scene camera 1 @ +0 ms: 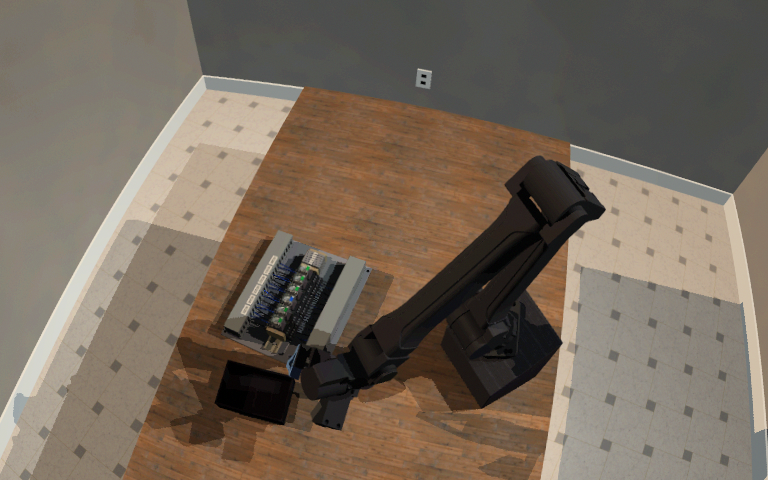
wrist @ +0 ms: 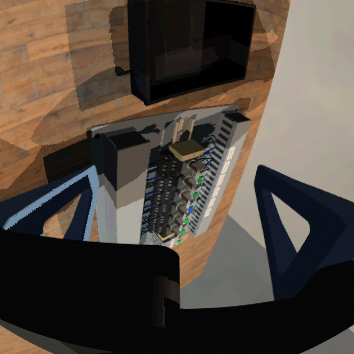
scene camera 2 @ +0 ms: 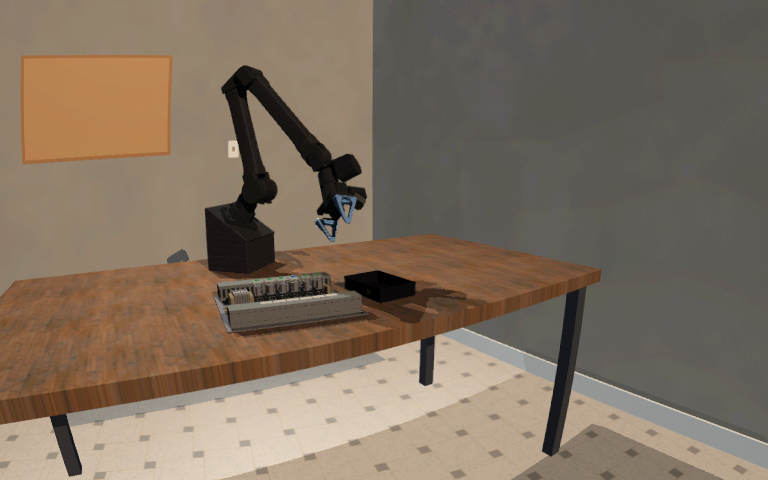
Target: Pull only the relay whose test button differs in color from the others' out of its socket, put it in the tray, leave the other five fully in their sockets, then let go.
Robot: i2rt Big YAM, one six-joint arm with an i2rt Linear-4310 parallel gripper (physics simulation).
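Frame: origin at the arm's base, x right, y ahead, z up, level; metres.
Seen in the pictures: gripper, fingertip midpoint: [wrist: 175, 173] [scene camera 2: 340, 232]; arm's base at its link origin: [scene camera 1: 500, 328] [scene camera 2: 237, 220].
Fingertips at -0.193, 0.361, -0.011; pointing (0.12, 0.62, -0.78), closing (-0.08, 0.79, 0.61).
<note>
Offsets run from my fingertips to a thing's top centre, as dx, dy, dz.
Six relays stand in a row on the socket panel @[+0.217, +0.111, -0.134] [scene camera 1: 367, 273] [wrist: 150, 125]. One relay @[+0.189, +0.115, -0.075] [scene camera 1: 291, 298] [scene camera 2: 293, 277] [wrist: 191, 209] has a blue test button; the others' buttons are green, such as on the end relay @[+0.129, +0.122, -0.075] [scene camera 1: 280, 320] [wrist: 200, 179] nearest the tray. All appear seated. The black tray @[-0.044, +0.126, -0.110] [scene camera 1: 249, 412] [scene camera 2: 362, 288] [wrist: 140, 75] stands beside the panel's end and looks empty. My gripper [scene camera 1: 294, 362] [scene camera 2: 339, 230] [wrist: 175, 173] is open, with nothing between its blue fingers. It hangs high above the table, near the tray and the panel's tray end. One finger is largely hidden in scene camera 1.
Long grey wire ducts @[+0.229, +0.211, -0.102] [scene camera 1: 257, 283] @[+0.205, +0.011, -0.102] [scene camera 1: 345, 294] stand along both sides of the relay row. A tan end block @[+0.109, +0.124, -0.104] [wrist: 187, 149] and terminal blocks @[+0.318, +0.099, -0.098] [scene camera 1: 312, 259] bound the row. Blue wires run between the relays and the labelled duct. The arm's black base [scene camera 1: 481, 379] [scene camera 2: 226, 243] stands on the table.
</note>
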